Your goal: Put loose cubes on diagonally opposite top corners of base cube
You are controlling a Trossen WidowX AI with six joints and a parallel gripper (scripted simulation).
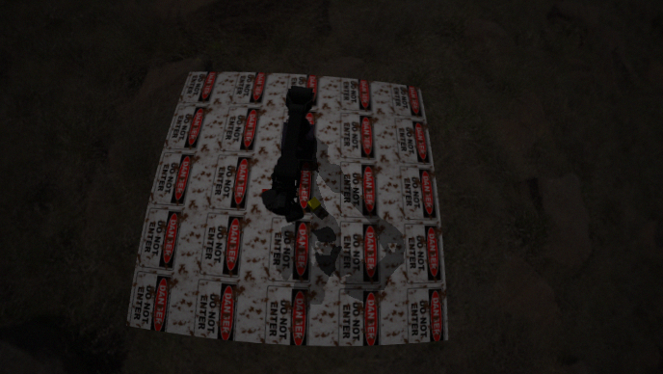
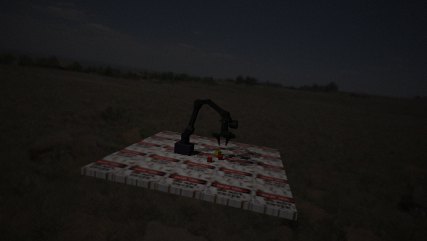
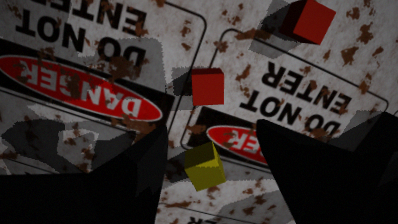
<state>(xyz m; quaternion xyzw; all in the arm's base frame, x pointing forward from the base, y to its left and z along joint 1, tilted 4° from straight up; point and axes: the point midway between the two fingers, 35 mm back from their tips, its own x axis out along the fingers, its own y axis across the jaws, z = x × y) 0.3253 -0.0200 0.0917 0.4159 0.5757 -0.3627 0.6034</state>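
Now: the yellow base cube 40 mm behind my gripper tip, 100 mm to the left of it and 100 mm below it.
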